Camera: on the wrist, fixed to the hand. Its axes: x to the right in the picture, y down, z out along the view.
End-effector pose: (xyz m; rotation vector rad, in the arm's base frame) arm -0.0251 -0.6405 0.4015 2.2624 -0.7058 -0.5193
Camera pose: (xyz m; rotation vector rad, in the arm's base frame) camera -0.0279 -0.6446 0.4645 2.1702 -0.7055 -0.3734
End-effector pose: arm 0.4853 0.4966 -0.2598 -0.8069 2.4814 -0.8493
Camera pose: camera 0.4531 0.5509 -0.2612 -0.6990 2.6344 -0.8028
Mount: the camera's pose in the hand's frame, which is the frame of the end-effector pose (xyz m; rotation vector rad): -0.0097 0.0488 -0.0389 -0.0709 0.1104 0.0778
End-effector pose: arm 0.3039 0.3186 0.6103 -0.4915 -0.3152 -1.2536
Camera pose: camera 0.3463 0.3177 0.5635 -0.4887 -0.1575 -1.2141
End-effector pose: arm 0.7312 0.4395 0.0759 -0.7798 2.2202 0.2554
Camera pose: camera 0.6836 0.4669 0.1071 -0.7626 2.3596 0.3380
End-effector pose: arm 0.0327 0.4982 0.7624 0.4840 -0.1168 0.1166
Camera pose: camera 0.0196 0.5585 0.7491 0.4014 -0.0314 0.2144
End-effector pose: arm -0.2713 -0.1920 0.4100 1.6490 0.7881 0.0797
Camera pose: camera -0.2751 -0.1653 0.4671 1.6183 0.7955 0.2527
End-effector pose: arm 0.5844 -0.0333 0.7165 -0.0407 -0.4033 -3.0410
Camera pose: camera 0.5972 -0.0898 0.6913 0.1046 -0.2789 -2.9625
